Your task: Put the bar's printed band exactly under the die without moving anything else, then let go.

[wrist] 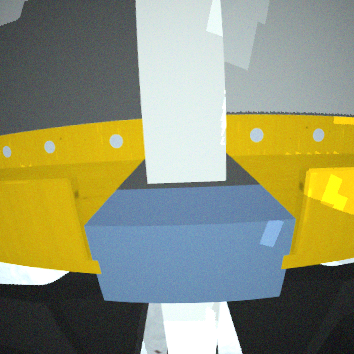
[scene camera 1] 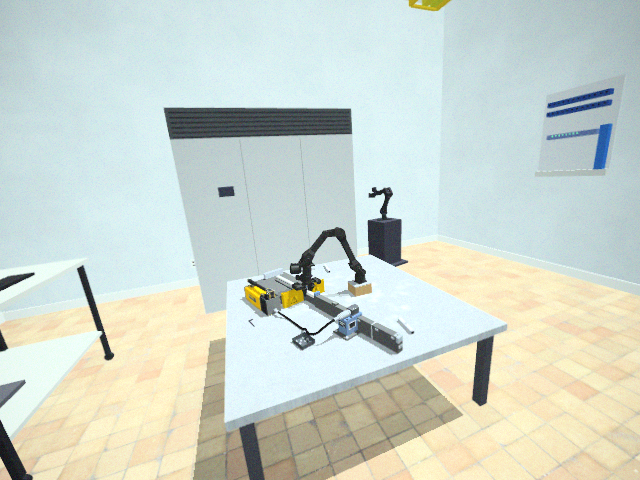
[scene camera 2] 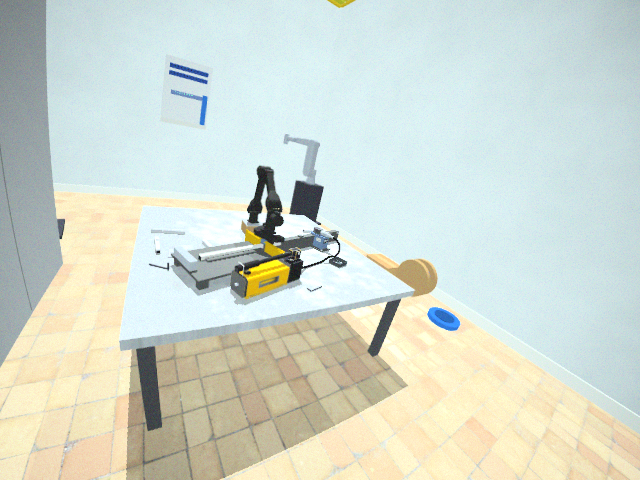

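Where they show: gripper, between the fingertips: (scene camera 1: 306,296); arm's base, origin of its link: (scene camera 1: 360,281) (scene camera 2: 253,221).
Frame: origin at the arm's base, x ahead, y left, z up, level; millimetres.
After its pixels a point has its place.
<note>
In the wrist view the white bar (wrist: 182,88) @(y -162, x 351, z 2 mm) runs straight away from me over the dark grey machine bed (wrist: 70,70) @(y -167, x 386, z -10 mm). It passes beneath the blue die block (wrist: 189,246), which sits in the gap of the yellow guard (wrist: 46,218). The bar's near end shows between my dark fingers below the block. My gripper (wrist: 187,330) (scene camera 1: 304,284) @(y -109, x 347, z -35 mm) (scene camera 2: 270,234) is shut on the bar, low over the machine. The bar also shows in scene camera 2 (scene camera 2: 223,252) @(y -368, x 388, z -1 mm), lying along the bed. I cannot see the printed band in any view.
The machine has a yellow motor box (scene camera 2: 263,281) @(y -314, x 650, z -12 mm) (scene camera 1: 253,296) @(y -259, x 642, z -3 mm) and a long grey rail (scene camera 1: 375,330) @(y 445, x 281, z -13 mm) carrying a blue unit (scene camera 1: 349,325) @(y 342, x 352, z -12 mm) (scene camera 2: 320,238) @(y 281, x 356, z 6 mm). A cabled pedal (scene camera 1: 303,341) @(y 248, x 557, z -66 mm) (scene camera 2: 338,262) @(y 270, x 550, z -67 mm), a small tube (scene camera 1: 405,326) @(y 462, x 102, z -55 mm) and a hex key (scene camera 1: 250,322) @(y -76, x 721, z -63 mm) lie on the table (scene camera 1: 280,381) @(y 412, x 742, z -68 mm).
</note>
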